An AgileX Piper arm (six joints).
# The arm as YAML. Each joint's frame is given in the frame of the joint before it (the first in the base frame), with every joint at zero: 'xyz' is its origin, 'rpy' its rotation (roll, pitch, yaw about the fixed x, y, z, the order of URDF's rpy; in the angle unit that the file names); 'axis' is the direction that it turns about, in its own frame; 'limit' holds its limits. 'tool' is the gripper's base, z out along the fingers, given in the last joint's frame.
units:
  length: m
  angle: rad
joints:
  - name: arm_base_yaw
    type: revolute
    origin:
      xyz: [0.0, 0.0, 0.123]
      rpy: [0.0, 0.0, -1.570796]
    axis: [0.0, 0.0, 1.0]
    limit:
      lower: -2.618
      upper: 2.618
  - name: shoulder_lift
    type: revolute
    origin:
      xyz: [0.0, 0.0, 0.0]
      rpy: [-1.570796, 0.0, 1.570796]
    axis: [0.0, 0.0, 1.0]
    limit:
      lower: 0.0
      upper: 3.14
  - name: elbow
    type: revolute
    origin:
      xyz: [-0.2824, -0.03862, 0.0]
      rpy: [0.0, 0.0, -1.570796]
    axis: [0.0, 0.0, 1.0]
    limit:
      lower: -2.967
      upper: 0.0
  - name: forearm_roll
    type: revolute
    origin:
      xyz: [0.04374, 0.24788, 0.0]
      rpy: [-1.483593, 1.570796, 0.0]
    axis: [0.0, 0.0, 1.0]
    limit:
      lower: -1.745
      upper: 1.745
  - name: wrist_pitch
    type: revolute
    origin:
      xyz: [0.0, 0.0, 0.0]
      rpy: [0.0, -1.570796, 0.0]
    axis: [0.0, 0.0, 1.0]
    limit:
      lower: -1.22
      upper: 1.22
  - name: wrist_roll
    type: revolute
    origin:
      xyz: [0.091, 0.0, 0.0]
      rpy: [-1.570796, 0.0, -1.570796]
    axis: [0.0, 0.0, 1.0]
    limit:
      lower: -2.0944
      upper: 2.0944
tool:
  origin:
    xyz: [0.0, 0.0, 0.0]
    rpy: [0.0, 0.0, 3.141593]
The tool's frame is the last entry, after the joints.
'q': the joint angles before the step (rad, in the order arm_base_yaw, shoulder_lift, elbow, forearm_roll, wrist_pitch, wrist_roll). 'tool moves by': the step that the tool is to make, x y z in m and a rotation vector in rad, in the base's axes. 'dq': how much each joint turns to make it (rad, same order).
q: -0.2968, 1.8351, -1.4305, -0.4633, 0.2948, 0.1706
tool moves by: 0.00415, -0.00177, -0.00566, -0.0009, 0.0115, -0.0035
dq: 0.0000, 0.0216, -0.0116, -0.0153, 0.0028, 0.0130
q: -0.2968, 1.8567, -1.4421, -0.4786, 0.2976, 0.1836
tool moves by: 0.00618, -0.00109, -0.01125, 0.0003, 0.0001, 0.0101
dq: 0.0000, 0.0312, -0.0006, -0.0234, -0.0314, 0.0211
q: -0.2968, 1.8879, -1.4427, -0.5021, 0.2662, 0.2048
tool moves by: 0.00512, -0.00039, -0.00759, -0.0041, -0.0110, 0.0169
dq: -0.0003, 0.0230, 0.0000, -0.0196, -0.0380, 0.0132
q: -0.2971, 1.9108, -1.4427, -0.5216, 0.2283, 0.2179
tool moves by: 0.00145, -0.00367, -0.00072, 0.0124, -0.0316, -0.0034
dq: -0.0103, 0.0068, 0.0000, -0.0024, -0.0360, 0.0199
